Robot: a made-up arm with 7 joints. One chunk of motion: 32 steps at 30 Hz.
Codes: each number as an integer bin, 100 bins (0 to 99) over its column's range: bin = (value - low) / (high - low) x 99, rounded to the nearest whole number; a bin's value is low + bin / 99 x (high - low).
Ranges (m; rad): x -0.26..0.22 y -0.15..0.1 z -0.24..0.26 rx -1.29..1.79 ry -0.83..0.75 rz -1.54..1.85
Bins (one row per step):
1: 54 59 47 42 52 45
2: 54 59 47 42 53 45
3: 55 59 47 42 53 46
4: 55 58 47 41 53 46
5: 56 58 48 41 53 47
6: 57 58 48 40 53 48
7: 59 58 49 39 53 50
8: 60 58 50 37 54 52
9: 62 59 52 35 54 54
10: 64 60 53 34 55 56
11: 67 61 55 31 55 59
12: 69 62 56 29 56 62
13: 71 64 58 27 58 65
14: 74 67 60 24 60 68
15: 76 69 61 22 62 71
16: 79 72 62 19 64 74
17: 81 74 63 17 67 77
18: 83 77 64 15 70 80
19: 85 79 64 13 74 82
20: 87 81 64 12 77 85
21: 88 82 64 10 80 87
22: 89 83 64 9 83 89
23: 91 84 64 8 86 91
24: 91 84 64 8 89 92
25: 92 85 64 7 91 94
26: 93 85 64 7 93 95
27: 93 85 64 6 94 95
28: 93 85 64 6 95 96
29: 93 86 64 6 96 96
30: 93 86 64 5 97 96
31: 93 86 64 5 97 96
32: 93 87 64 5 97 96
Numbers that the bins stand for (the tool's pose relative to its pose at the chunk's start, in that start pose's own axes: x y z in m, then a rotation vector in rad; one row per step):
1: 0.0018 -0.0010 -0.0026 0.0167 -0.0001 0.0009
2: 0.0018 -0.0010 -0.0026 0.0167 0.0159 0.0009
3: 0.0067 -0.0010 -0.0026 0.0167 0.0159 0.0352
4: 0.0067 -0.0035 -0.0026 -0.0144 0.0159 0.0352
5: 0.0115 -0.0035 0.0024 -0.0144 0.0159 0.0694
6: 0.0164 -0.0035 0.0024 -0.0456 0.0159 0.1036
7: 0.0261 -0.0035 0.0075 -0.0767 0.0159 0.1721
8: 0.0309 -0.0035 0.0125 -0.1389 0.0318 0.2406
9: 0.0406 -0.0010 0.0226 -0.2011 0.0318 0.3091
10: 0.0503 0.0015 0.0277 -0.2322 0.0478 0.3776
11: 0.0648 0.0040 0.0378 -0.3256 0.0478 0.4803
12: 0.0745 0.0066 0.0428 -0.3878 0.0637 0.5830
13: 0.0842 0.0116 0.0529 -0.4500 0.0957 0.6858
14: 0.0988 0.0192 0.0630 -0.5433 0.1276 0.7885
15: 0.1085 0.0242 0.0681 -0.6056 0.1595 0.8912
16: 0.1230 0.0318 0.0731 -0.6989 0.1914 0.9939
17: 0.1327 0.0369 0.0782 -0.7611 0.2393 1.0967
18: 0.1424 0.0444 0.0832 -0.8233 0.2872 1.1994
19: 0.1521 0.0495 0.0832 -0.8856 0.3510 1.2679
20: 0.1618 0.0545 0.0832 -0.9167 0.3989 1.3706
21: 0.1667 0.0571 0.0832 -0.9789 0.4468 1.4391
22: 0.1715 0.0596 0.0832 -1.0100 0.4946 1.5076
23: 0.1812 0.0621 0.0832 -1.0411 0.5425 1.5761
24: 0.1812 0.0621 0.0832 -1.0411 0.5904 1.6103
25: 0.1861 0.0646 0.0832 -1.0722 0.6223 1.6788
26: 0.1909 0.0646 0.0832 -1.0722 0.6542 1.7130
27: 0.1909 0.0646 0.0832 -1.1033 0.6702 1.7130
28: 0.1909 0.0646 0.0832 -1.1033 0.6862 1.7473
29: 0.1909 0.0672 0.0832 -1.1033 0.7021 1.7473
30: 0.1909 0.0672 0.0832 -1.1344 0.7181 1.7473
31: 0.1909 0.0672 0.0832 -1.1344 0.7181 1.7473
32: 0.1909 0.0697 0.0832 -1.1344 0.7181 1.7473

